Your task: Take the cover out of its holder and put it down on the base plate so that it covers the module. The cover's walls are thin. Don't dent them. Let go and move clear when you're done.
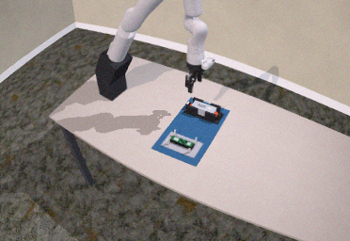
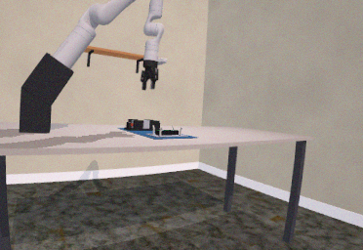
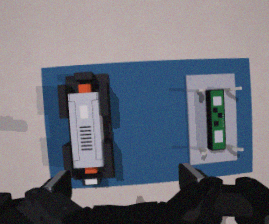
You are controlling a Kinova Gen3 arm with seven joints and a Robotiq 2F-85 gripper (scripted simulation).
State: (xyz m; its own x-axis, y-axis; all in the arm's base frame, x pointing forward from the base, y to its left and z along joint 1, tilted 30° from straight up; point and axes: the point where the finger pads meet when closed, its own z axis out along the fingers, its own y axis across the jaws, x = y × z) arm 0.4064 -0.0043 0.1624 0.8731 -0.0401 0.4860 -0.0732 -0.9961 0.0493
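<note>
Right now the light grey cover is 30 mm ahead of my hand, 60 mm to the left of it and 190 mm below it.
</note>
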